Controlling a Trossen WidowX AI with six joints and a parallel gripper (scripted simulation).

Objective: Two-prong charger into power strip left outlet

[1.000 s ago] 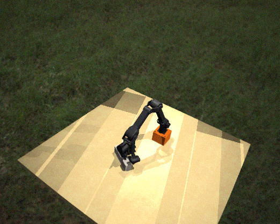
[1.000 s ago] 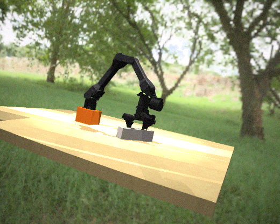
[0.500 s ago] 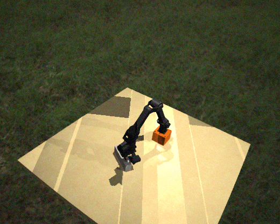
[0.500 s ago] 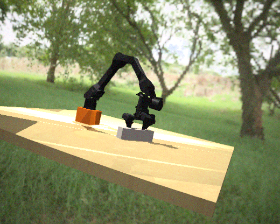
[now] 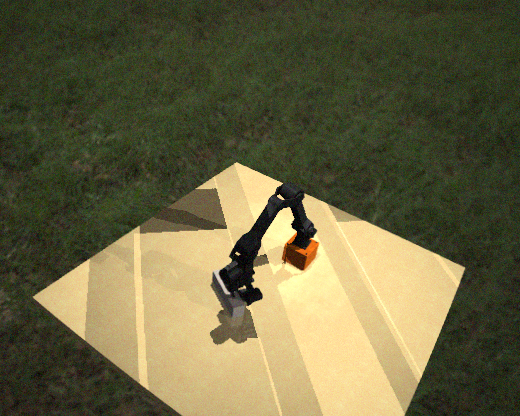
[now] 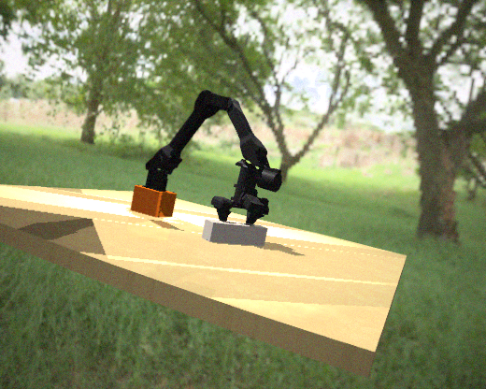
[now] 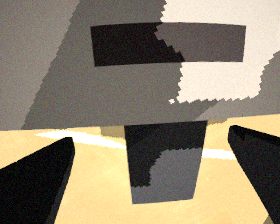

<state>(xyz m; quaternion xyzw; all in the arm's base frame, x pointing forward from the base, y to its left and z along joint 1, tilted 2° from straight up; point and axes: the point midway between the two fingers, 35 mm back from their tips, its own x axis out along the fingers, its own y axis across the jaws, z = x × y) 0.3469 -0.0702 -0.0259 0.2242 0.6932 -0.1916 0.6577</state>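
Right now the charger is 20 mm ahead of my gripper tip, 10 mm to the right of it and 10 mm above it.
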